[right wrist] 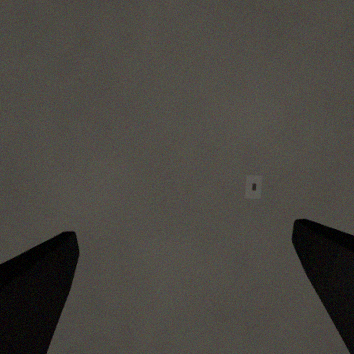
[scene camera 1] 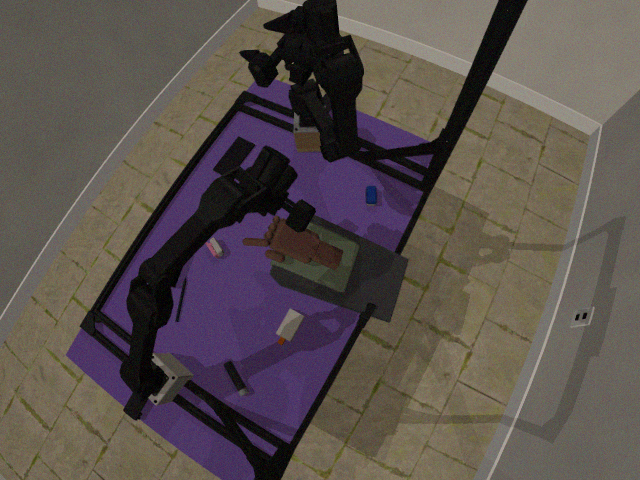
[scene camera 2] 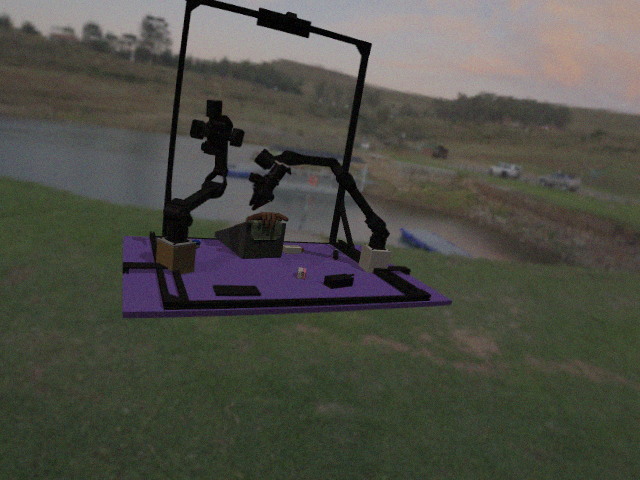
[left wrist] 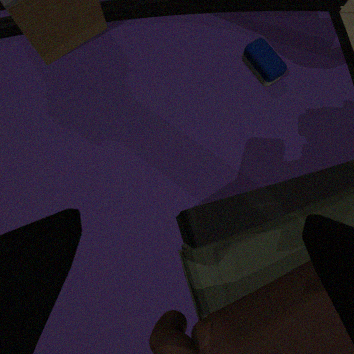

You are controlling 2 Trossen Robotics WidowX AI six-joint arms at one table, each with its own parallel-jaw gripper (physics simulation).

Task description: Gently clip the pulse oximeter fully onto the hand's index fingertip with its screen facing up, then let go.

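Where they show: left gripper, fingertip midpoint: (scene camera 1: 291, 198) (scene camera 2: 251, 207) (left wrist: 194, 223); right gripper, fingertip midpoint: (right wrist: 186, 236) (scene camera 1: 252, 39) (scene camera 2: 220, 138); left arm's base, origin of the base link: (scene camera 1: 154, 379) (scene camera 2: 376, 247); right arm's base, origin of the base link: (scene camera 1: 309, 118) (scene camera 2: 177, 240).
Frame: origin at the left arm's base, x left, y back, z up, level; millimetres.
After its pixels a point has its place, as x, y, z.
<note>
A small white and pink block (scene camera 1: 214, 247) @(135, -380, -74) (scene camera 2: 301, 272) @(163, -390, -78), apparently the pulse oximeter, lies on the purple mat; its screen is too small to make out. The brown hand (scene camera 1: 294, 241) @(-99, -506, 85) (scene camera 2: 267, 218) @(-24, -510, 81) (left wrist: 280, 317) @(-79, -536, 89) rests on a green pad (scene camera 1: 351, 258) @(-223, -572, -4) on a dark wedge. One extended finger (scene camera 1: 253, 241) points left in scene camera 1, with no clip on it. My left gripper (scene camera 2: 252, 192) (left wrist: 194, 223) @(-35, -581, 117) is open and empty above the hand; its fingertips are hidden in scene camera 1. My right gripper (scene camera 1: 254, 39) @(163, -750, 384) (right wrist: 186, 236) @(163, -750, 384) is open and empty, raised high and facing a wall.
A blue and white block (scene camera 1: 371, 194) @(-149, -788, -73) (left wrist: 266, 60) @(-146, -782, -73) lies beyond the wedge (scene camera 1: 379, 281) @(-316, -576, -55) (scene camera 2: 242, 242) @(-53, -595, -37). A white box with an orange end (scene camera 1: 290, 324) @(-187, -340, -77), a dark cylinder (scene camera 1: 235, 376) @(-152, -133, -80), a thin black item (scene camera 1: 181, 299) @(124, -195, -97) and a flat black plate (scene camera 1: 234, 156) @(310, -658, -97) (scene camera 2: 236, 290) @(320, -659, -97) lie around. Black rails border the mat.
</note>
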